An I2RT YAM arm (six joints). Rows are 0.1 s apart.
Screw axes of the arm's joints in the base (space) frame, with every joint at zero. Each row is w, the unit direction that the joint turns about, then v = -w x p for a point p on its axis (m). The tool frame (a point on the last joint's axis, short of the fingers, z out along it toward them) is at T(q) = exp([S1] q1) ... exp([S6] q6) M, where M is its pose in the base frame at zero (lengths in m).
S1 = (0, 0, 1, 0, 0, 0)
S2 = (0, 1, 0, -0.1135, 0, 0.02)
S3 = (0, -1, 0, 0.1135, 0, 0.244)
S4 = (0, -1, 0, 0.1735, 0, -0.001)
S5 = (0, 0, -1, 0, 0.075, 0)
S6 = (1, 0, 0, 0, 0.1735, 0)
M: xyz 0.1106 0 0.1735 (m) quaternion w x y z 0.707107 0 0.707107 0
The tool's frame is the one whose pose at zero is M.
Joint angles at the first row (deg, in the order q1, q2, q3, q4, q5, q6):
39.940 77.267 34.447 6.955 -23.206 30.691
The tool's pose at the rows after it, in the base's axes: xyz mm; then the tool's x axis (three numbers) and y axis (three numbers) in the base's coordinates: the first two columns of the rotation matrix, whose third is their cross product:
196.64 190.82 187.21 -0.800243 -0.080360 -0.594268 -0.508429 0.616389 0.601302
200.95 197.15 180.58 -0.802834 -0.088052 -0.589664 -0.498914 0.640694 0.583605
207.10 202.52 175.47 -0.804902 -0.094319 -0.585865 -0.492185 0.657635 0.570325
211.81 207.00 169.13 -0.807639 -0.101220 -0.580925 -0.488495 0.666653 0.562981
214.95 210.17 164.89 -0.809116 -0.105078 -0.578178 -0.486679 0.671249 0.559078
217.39 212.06 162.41 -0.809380 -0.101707 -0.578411 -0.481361 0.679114 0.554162
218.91 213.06 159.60 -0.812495 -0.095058 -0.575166 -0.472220 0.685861 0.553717
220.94 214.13 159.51 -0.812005 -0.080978 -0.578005 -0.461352 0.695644 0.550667
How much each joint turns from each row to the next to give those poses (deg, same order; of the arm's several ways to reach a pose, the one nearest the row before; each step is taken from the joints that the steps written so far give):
1.382 0.955 0.825 0.755 0.976 -0.318
0.598 2.773 1.020 0.419 1.776 -0.205
0.090 2.701 1.354 0.280 0.974 -0.362
0.082 2.476 0.826 0.831 0.418 -0.247
0.073 1.668 0.572 0.663 0.231 -0.116
0.023 1.046 0.409 0.464 0.610 0.089
-0.001 0.821 0.097 0.572 0.461 0.400
0.001 0.443 0.350 0.333 0.973 0.527

